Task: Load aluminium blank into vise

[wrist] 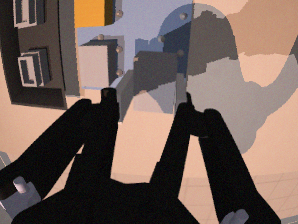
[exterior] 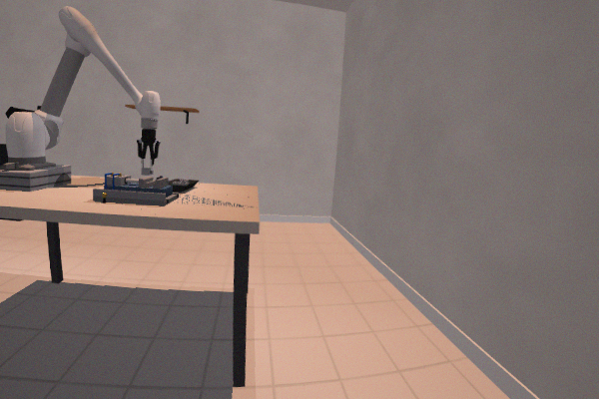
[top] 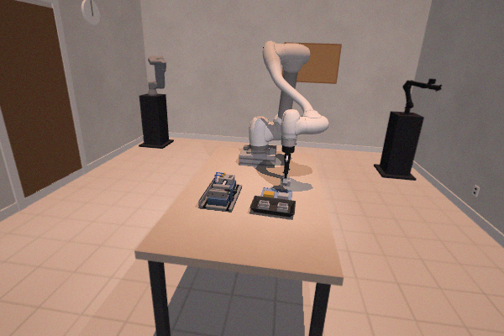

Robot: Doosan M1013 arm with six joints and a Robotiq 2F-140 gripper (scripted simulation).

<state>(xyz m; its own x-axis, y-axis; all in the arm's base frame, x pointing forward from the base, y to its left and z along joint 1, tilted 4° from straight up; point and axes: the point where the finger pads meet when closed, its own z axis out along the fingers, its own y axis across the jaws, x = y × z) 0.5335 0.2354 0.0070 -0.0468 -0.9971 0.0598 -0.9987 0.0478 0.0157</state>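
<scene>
Right now my hand is 370 mm to the left of the piston rod, 100 mm short of it and 40 mm above it. From my hand the other things lie so: vise plate 120 mm below, 50 mm to the right, 40 mm ahead; brass blank 90 mm to the right, 90 mm below, 90 mm ahead; grey aluminium blank 40 mm below.
</scene>
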